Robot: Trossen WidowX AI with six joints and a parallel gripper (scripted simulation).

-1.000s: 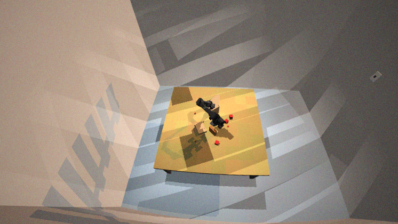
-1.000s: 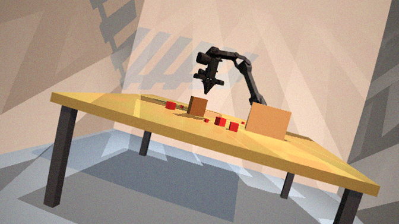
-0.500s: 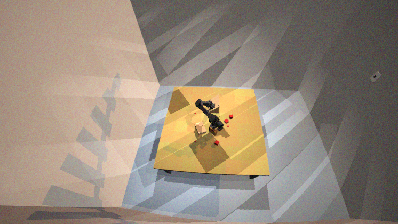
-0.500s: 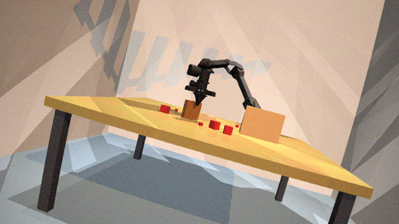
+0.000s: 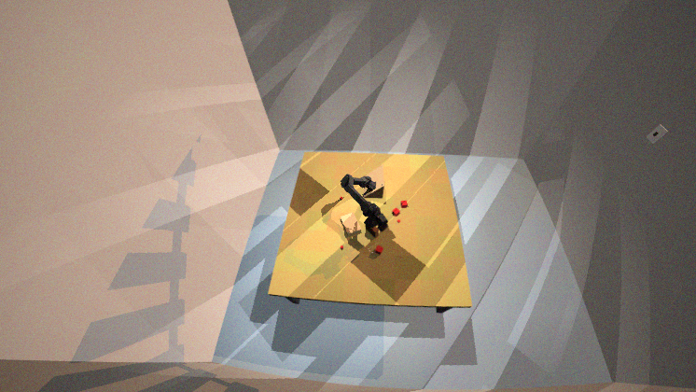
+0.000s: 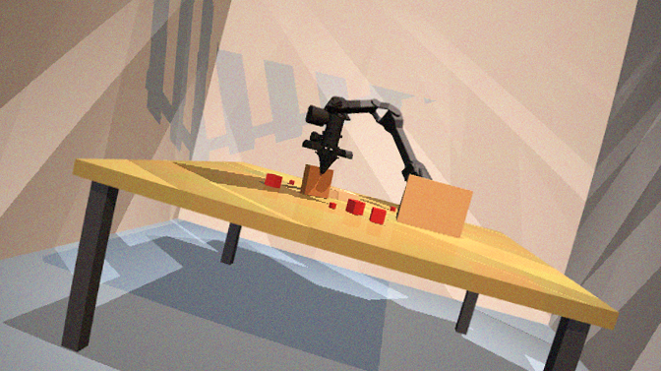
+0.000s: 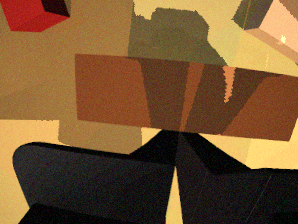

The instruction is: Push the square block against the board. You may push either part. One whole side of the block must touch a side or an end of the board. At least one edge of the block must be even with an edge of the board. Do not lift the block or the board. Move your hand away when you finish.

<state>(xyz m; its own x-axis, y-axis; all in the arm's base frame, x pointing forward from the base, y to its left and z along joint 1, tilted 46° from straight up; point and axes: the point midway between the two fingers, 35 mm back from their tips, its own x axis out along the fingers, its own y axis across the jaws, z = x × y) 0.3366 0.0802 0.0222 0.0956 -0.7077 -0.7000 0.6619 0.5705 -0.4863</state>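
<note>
My gripper tip is 10 mm short of the square block, 20 mm to the left of it and 30 mm above it. Round my gripper tip: pale board 30 mm behind, 170 mm to the right, 70 mm below.
</note>
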